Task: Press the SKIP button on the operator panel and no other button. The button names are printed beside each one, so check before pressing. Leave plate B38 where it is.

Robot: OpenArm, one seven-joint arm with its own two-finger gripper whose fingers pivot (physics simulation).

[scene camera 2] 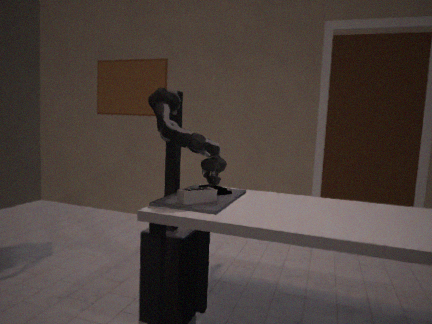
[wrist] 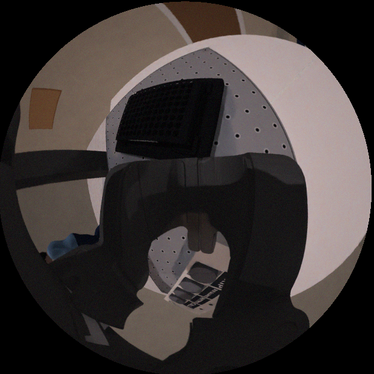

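The operator panel [scene camera 2: 197, 196] [wrist: 218, 256] is a pale box with a row of dark round buttons. The button nearest the fingertips [wrist: 204, 273] has a large label beside it, partly hidden by the gripper; its visible end looks like "IP". Smaller buttons [wrist: 187, 285] [wrist: 178, 295] follow, with labels too small to read surely. My gripper [scene camera 2: 213, 183] [wrist: 205, 206] is shut and empty. Its tips show over the panel's bare end, beside the nearest button; contact cannot be told. A black gridded plate [wrist: 160, 117], probably B38, lies apart from the panel; no name on it is readable.
The panel and the black plate are on a grey perforated board [scene camera 2: 227, 202] [wrist: 250, 111] on the white table [scene camera 2: 320, 215] [wrist: 332, 150]. The arm's dark post [scene camera 2: 172, 170] stands behind the board. A person in blue [wrist: 62, 247] partly shows at the wrist view's left.
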